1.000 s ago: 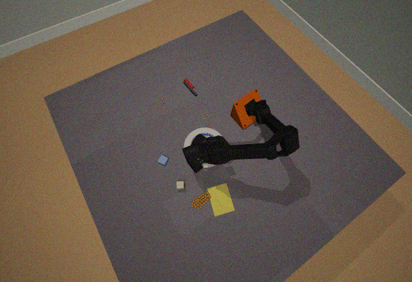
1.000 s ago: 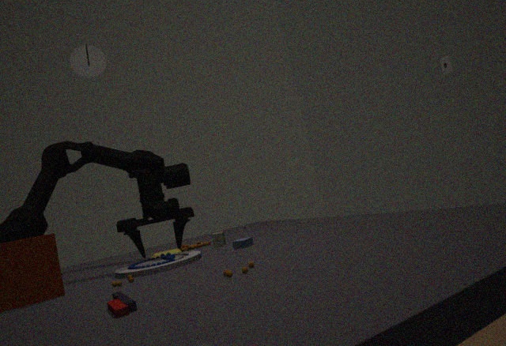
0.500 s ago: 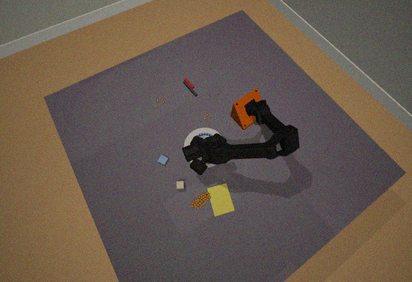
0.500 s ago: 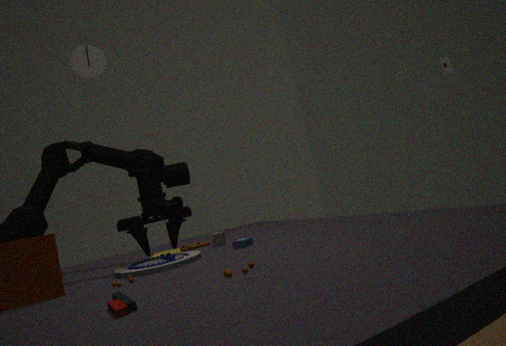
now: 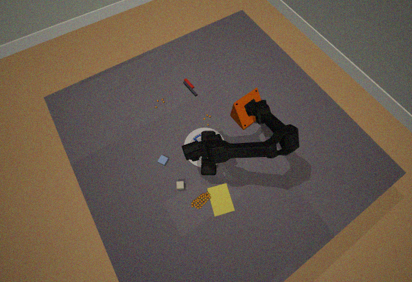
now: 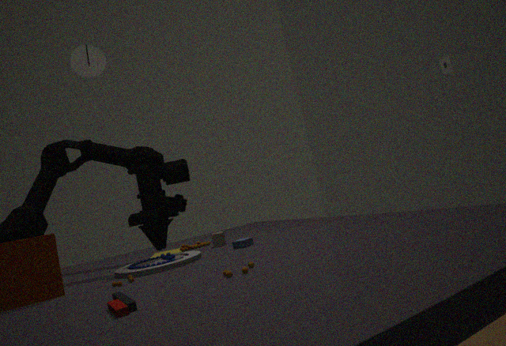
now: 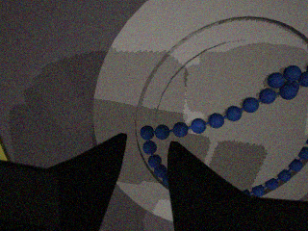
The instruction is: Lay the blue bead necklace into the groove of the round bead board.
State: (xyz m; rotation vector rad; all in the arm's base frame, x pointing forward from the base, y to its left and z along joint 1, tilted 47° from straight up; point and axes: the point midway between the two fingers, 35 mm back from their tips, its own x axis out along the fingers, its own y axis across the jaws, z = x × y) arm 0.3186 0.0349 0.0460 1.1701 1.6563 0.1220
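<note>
Now: gripper tip 3 cm past the round white bead board, 6 cm to the left of it and 2 cm above it. From my gripper tip the other things lie so: cream cube: 17 cm ahead, 2 cm to the left, 1 cm below; then yellow sheet: 7 cm ahead, 17 cm to the left, 3 cm below; then light blue cube: 16 cm ahead, 12 cm to the right, 2 cm below.
</note>
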